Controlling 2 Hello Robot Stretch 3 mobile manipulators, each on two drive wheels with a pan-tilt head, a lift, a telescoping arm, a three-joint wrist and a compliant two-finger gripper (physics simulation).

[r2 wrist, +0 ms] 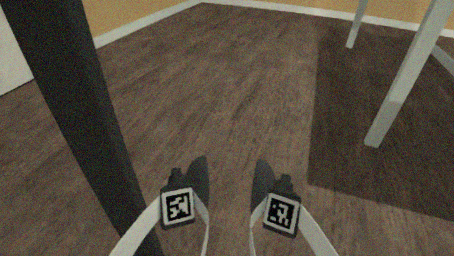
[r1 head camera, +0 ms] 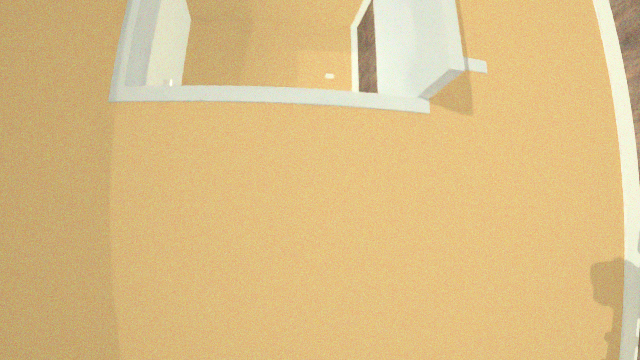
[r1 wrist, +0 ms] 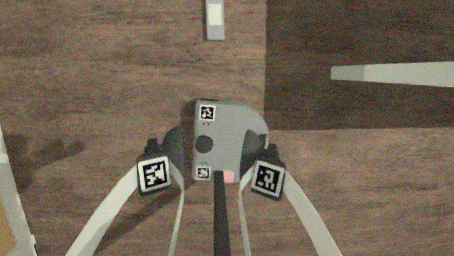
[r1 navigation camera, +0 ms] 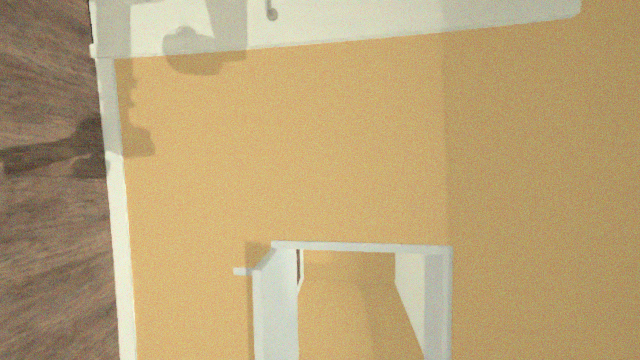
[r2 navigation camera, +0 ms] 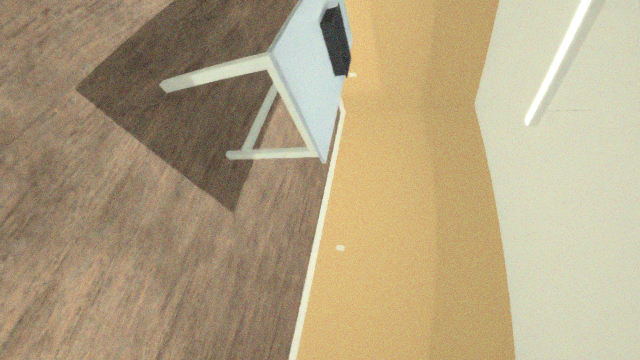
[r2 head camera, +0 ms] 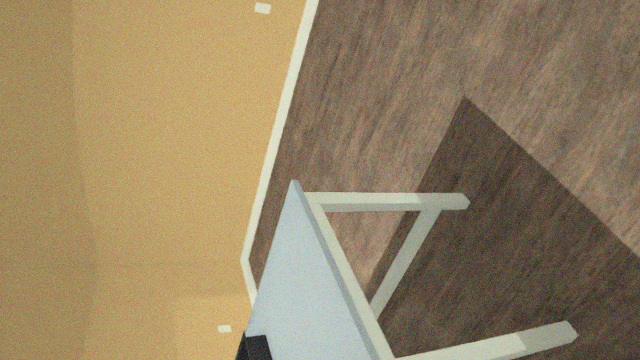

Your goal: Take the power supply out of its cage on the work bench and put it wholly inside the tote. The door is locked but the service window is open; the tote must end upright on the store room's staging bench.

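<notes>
A grey box with a white label (r1 wrist: 215, 15), which looks like the power supply, lies on the floor ahead of r1's gripper in the r1 wrist view. r1's gripper (r1 wrist: 212, 150) is open, high above r1's grey base, with no object between the fingers. r2's gripper (r2 wrist: 230, 176) is open and empty over wood floor. The black tote (r2 navigation camera: 336, 45) (r2 head camera: 258, 348) stands on the pale blue staging bench (r2 navigation camera: 305, 65) (r2 head camera: 300, 280), partly cut off in the r2 head view. The service window's white frame (r1 head camera: 270, 94) (r1 navigation camera: 360, 246) surrounds an opening. The cage does not show.
r1's grey base (r1 wrist: 227, 125) stands below its gripper. A pale bench leg (r1 wrist: 400, 74) reaches in from the right. Staging bench legs (r2 wrist: 400, 100) stand right of r2's gripper. A dark bar (r2 wrist: 75, 100) crosses at left. A white ledge (r1 head camera: 420, 45) adjoins the window opening.
</notes>
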